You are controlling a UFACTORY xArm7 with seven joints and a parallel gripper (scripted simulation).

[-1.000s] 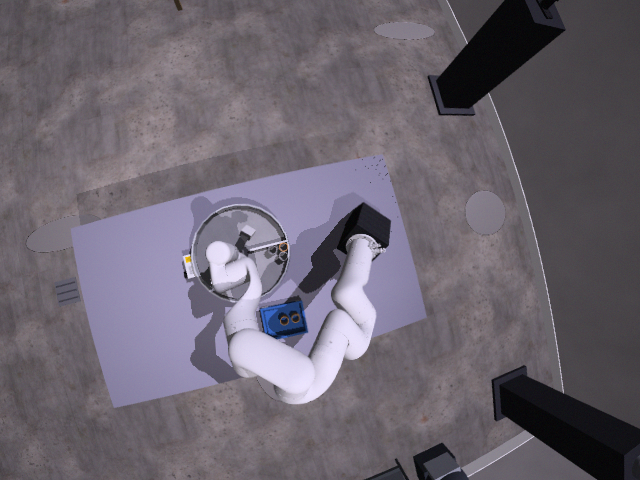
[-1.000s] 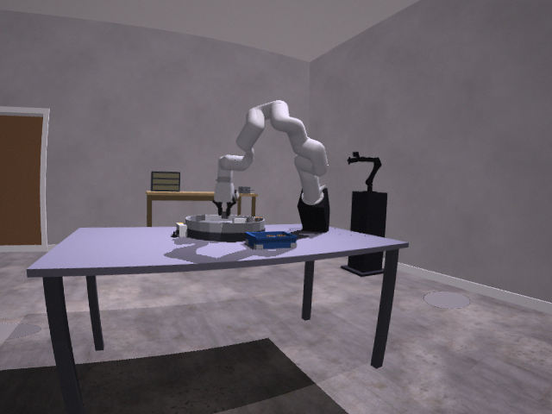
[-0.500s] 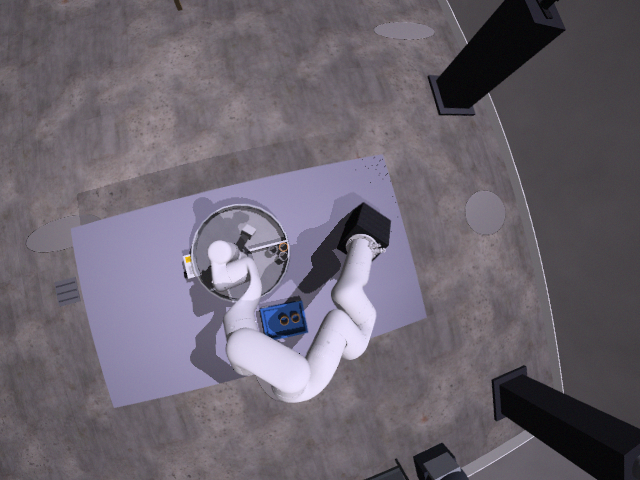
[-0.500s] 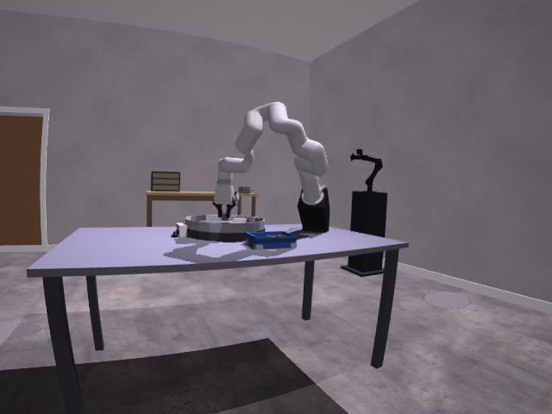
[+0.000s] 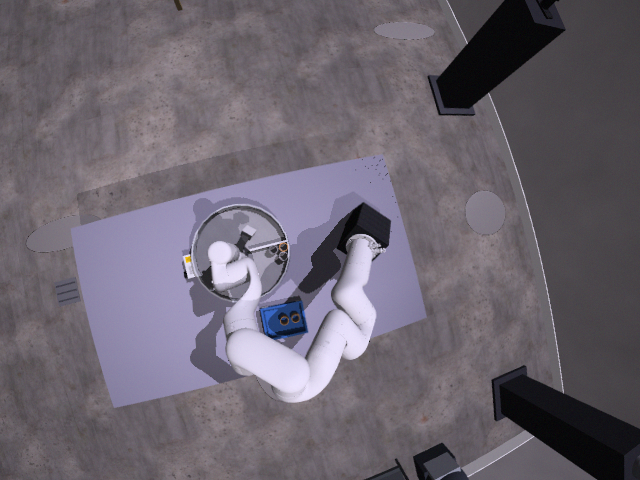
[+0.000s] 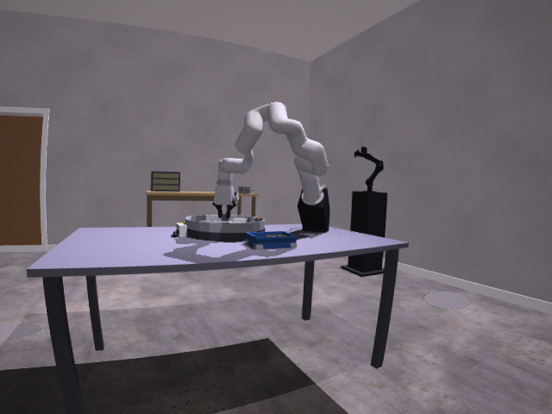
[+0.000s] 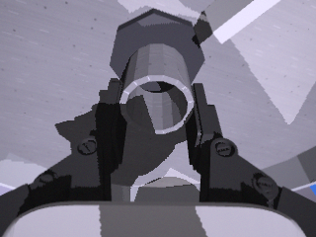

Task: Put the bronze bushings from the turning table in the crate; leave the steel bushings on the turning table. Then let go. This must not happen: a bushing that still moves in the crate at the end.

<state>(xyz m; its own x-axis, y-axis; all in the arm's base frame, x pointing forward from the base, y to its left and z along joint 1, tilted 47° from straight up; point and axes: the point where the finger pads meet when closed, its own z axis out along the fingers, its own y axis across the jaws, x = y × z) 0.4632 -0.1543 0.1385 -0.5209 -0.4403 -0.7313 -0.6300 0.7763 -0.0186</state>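
Now: the round grey turning table 50 mm below my hand, 10 mm to the right of it and 10 mm behind it. Also, from my hand: blue crate: 320 mm to the left, 140 mm behind, 80 mm below.
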